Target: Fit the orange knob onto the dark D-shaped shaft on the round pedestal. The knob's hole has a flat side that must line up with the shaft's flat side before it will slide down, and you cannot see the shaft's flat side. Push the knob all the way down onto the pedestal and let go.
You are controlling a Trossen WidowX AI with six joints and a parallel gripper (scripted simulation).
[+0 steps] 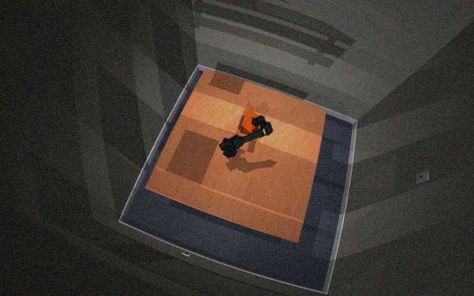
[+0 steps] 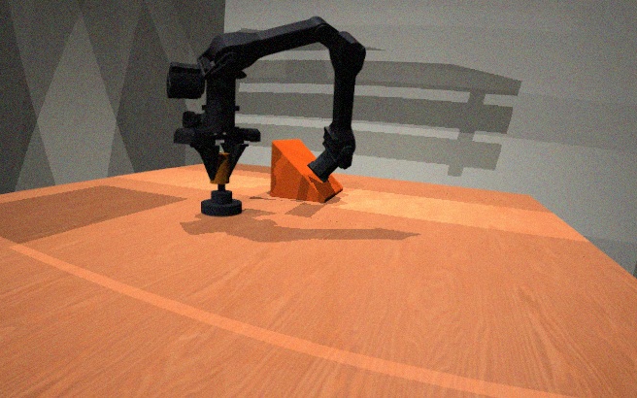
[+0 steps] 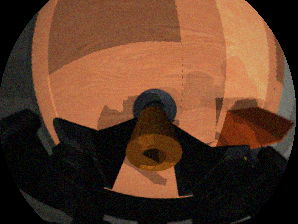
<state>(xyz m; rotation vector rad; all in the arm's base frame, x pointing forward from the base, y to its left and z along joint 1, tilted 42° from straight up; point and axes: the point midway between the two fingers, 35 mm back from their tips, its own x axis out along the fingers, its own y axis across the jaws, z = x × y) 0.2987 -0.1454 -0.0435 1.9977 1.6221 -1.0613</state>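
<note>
Now: the orange knob 2 cm above my gripper tip. Also, from my gripper tip: dark round pedestal 4 cm below.
</note>
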